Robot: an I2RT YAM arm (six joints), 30 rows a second.
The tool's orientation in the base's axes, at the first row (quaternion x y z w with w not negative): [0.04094, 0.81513, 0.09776, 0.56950]
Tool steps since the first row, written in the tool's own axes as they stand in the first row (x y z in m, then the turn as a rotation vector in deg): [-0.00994, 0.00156, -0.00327, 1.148, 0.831, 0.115]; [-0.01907, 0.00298, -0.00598, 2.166, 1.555, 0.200]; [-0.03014, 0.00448, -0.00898, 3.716, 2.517, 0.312]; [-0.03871, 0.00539, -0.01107, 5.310, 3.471, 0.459]
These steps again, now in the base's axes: [0.00033, -0.00061, 0.01056, -0.329, 1.030, -0.924]; [0.00090, -0.00116, 0.02015, -0.636, 1.928, -1.740]; [0.00188, -0.00200, 0.03165, -1.113, 3.157, -3.005]; [0.00286, -0.00287, 0.04042, -1.573, 4.390, -4.325]
